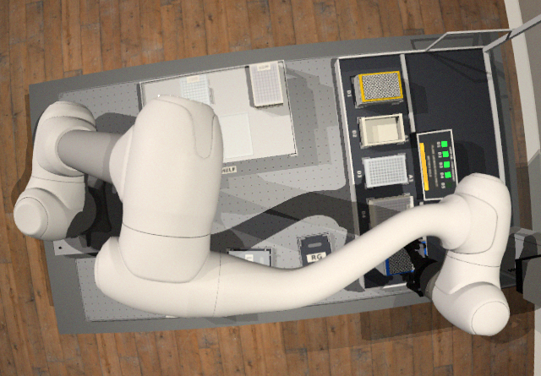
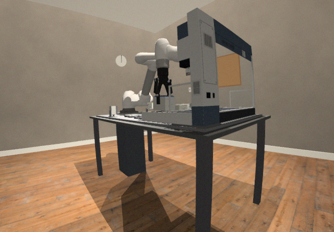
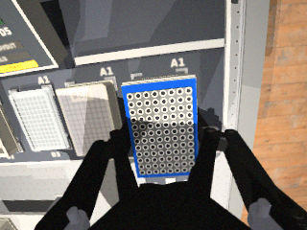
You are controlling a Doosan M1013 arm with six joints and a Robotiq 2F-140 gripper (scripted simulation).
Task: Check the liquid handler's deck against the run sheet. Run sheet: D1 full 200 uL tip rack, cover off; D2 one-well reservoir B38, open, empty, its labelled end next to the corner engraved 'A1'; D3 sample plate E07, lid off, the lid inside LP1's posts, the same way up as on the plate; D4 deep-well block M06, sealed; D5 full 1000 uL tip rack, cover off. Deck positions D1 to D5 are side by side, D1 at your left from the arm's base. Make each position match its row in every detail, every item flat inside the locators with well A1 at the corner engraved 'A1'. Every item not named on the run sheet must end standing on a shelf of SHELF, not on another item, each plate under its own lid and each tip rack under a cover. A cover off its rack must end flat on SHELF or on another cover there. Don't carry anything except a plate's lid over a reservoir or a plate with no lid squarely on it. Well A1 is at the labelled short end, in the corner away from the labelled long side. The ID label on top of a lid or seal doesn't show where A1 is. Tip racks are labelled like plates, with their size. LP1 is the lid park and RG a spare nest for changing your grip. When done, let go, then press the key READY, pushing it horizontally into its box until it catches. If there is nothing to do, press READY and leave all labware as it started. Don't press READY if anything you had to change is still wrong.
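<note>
Now: the deep-well block 12 cm to the left of my hand and 6 cm below it. From my hand the other things lie so: RG nest: 24 cm behind, 13 cm below; white well plate: 25 cm to the left, 7 cm below; blue-framed tip rack: 1 cm ahead, 1 cm to the left.
</note>
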